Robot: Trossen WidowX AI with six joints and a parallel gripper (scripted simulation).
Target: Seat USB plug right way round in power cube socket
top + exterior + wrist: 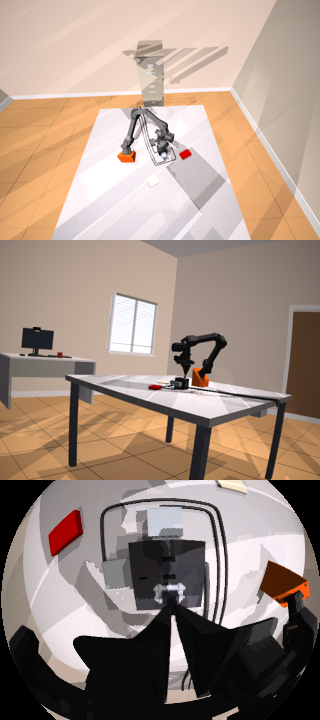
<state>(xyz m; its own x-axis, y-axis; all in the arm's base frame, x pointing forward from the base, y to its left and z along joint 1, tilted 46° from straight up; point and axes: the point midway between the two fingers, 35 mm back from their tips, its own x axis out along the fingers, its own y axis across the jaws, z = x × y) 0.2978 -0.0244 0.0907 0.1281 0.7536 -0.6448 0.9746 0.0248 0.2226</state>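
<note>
The USB plug is 2 cm below my gripper tip. Round my gripper tip: pad 26 cm to the right, 10 cm below, 10 cm behind; red block 22 cm ahead, 9 cm below, 8 cm to the right.
</note>
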